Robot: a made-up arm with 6 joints.
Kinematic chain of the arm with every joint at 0, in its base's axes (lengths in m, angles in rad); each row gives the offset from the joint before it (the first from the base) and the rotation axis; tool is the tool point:
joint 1: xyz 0 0 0.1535 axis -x
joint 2: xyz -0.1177 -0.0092 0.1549 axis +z
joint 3: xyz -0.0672 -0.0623 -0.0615 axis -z
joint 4: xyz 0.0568 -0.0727 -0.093 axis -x
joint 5: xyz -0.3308 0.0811 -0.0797 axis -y
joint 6: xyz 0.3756 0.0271 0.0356 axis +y
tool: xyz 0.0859 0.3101 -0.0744
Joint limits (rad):
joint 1: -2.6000..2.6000
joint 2: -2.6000..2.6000
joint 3: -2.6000..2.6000
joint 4: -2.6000..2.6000
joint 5: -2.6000..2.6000
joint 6: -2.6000..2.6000
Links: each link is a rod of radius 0.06 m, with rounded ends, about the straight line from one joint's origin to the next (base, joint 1, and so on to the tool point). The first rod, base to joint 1, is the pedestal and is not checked.
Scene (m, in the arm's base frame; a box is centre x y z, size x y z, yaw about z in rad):
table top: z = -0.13
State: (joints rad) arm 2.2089 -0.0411 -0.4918 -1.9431 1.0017 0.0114
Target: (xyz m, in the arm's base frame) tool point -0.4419 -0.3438 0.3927
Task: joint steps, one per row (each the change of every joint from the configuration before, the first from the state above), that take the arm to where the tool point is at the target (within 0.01 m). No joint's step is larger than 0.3 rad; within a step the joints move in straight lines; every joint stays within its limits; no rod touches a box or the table.
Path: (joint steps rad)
1: -0.2567 -0.1910 -0.0302 -0.0938 -0.0393 0.0509
2: -0.2567 -0.1911 -0.0301 -0.0939 -0.0393 0.0509
3: -0.2567 -0.1910 -0.0302 -0.0938 -0.0393 0.0510
4: -0.2568 -0.1911 -0.0301 -0.0939 -0.0393 0.0509
5: -0.2567 -0.1910 -0.0302 -0.0938 -0.0393 0.0509
6: -0.2567 -0.1910 -0.0302 -0.0939 -0.0393 0.0509
7: -0.2567 -0.1911 -0.0301 -0.0938 -0.0393 0.0509

